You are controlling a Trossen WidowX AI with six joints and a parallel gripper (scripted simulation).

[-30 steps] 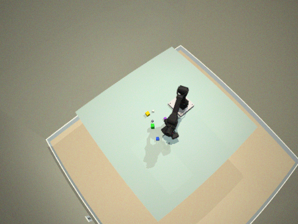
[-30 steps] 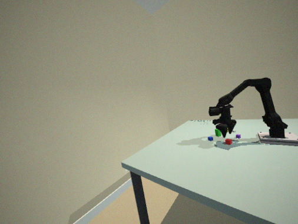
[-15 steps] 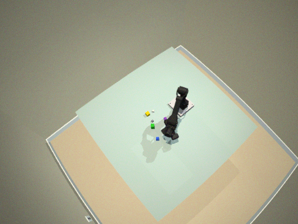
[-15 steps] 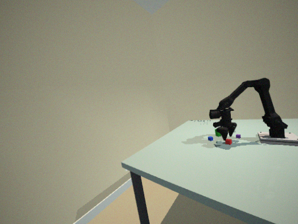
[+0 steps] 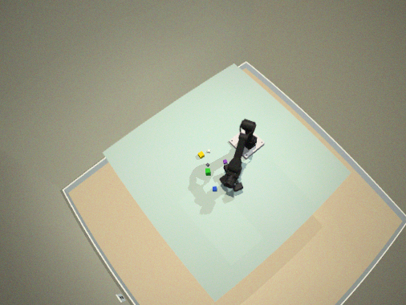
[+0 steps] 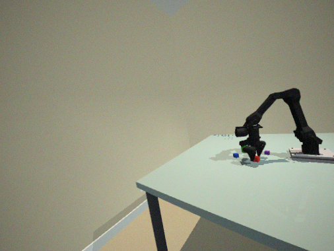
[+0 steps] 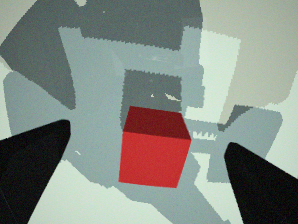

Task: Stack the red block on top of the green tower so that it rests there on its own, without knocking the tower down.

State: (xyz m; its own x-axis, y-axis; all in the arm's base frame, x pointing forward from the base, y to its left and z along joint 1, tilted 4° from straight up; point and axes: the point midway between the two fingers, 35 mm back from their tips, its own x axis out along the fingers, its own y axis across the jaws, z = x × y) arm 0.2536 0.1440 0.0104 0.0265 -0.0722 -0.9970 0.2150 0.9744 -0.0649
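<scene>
Now: gripper tip right at the red block. From my gripper tip the other things lie so: purple cube 40 mm behind, 140 mm to the right; small grey cube 60 mm ahead, 190 mm to the right; blue cube 130 mm ahead, 20 mm to the right.
</scene>
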